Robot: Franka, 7 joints.
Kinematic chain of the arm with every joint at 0, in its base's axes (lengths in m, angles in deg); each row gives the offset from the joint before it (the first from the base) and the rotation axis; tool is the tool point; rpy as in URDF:
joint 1: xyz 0 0 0.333 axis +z
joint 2: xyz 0 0 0 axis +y
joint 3: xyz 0 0 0.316 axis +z
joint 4: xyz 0.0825 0 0 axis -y
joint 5: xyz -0.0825 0 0.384 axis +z
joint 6: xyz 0 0 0 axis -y
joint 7: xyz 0.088 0 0 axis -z
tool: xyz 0 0 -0.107 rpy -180 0 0
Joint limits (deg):
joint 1: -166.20..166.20
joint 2: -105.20..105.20
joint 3: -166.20..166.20
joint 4: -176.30..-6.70
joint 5: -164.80..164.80
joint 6: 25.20..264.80
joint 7: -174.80..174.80
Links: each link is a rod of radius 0.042 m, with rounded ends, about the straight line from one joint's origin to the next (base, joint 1, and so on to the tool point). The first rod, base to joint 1, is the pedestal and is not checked.
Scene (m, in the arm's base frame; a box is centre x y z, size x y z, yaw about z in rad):
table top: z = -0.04
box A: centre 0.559 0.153 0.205 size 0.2 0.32 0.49 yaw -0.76
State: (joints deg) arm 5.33 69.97 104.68 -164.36 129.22 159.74 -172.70
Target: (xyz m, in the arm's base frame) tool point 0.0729 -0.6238 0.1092
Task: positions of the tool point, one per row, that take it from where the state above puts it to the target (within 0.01 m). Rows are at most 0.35 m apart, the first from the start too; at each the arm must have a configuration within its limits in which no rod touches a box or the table.
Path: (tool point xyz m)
1: -0.1954 0.2908 0.3070
2: -0.2118 0.3181 0.3152
3: -0.2446 0.3344 0.3267
4: -0.0561 0.4707 0.3414
5: 0.1973 0.4910 0.3861
6: 0.4312 0.3727 0.4716
7: 0.5590 0.1530 0.5980
8: 0.6016 -0.1336 0.5229
9: 0.5141 -0.3953 0.4032
10: 0.3208 -0.5714 0.2581
11: 0.0730 -0.6238 0.1092

